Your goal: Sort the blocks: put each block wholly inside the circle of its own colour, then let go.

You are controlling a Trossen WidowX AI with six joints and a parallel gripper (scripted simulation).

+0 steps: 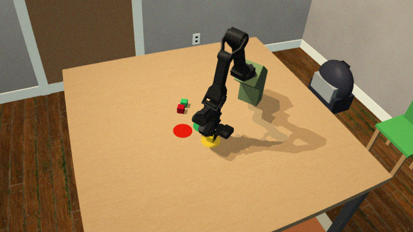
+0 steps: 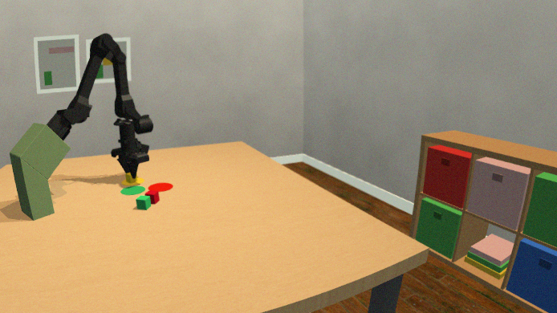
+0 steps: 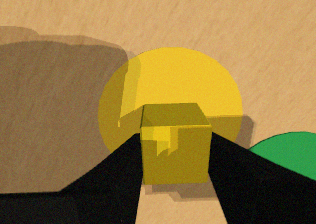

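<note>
Now: the yellow block 3 cm below my hand. From my hand the other things lie so: green circle 4 cm ahead, 9 cm to the right, 5 cm below; red circle 13 cm ahead, 6 cm to the right, 5 cm below; yellow circle 5 cm below.
</note>
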